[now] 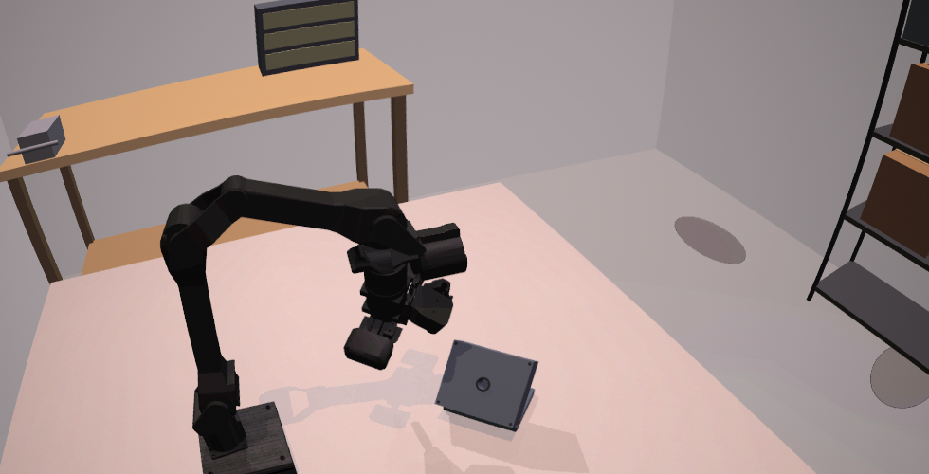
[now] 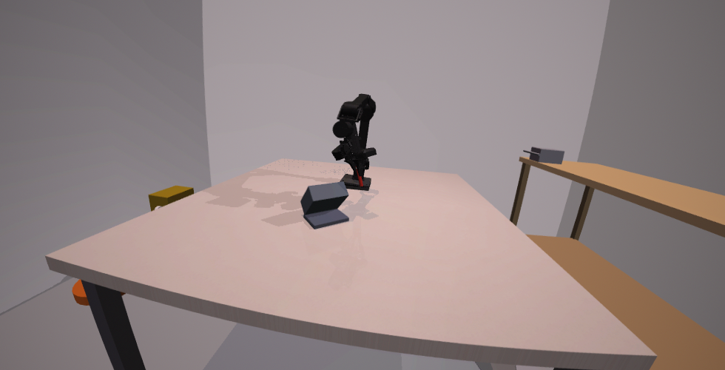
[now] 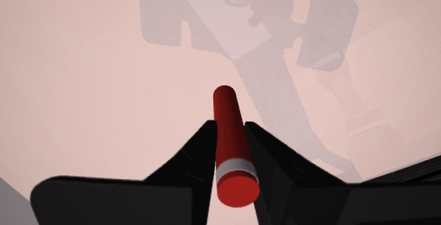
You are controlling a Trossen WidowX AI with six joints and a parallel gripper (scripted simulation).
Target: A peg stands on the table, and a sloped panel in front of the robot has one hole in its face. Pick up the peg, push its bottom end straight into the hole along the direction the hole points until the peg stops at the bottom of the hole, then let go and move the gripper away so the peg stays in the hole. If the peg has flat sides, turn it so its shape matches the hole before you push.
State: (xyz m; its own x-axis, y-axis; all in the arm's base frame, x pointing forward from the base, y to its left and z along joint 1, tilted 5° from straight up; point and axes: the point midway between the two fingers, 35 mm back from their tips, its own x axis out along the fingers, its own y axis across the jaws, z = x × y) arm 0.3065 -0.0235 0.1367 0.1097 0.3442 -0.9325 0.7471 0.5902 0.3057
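Now: gripper tip 11 cm short of the grey sloped panel, 12 cm to the left of it and 6 cm above it. Also, from my gripper tip: red round peg (2 cm above).
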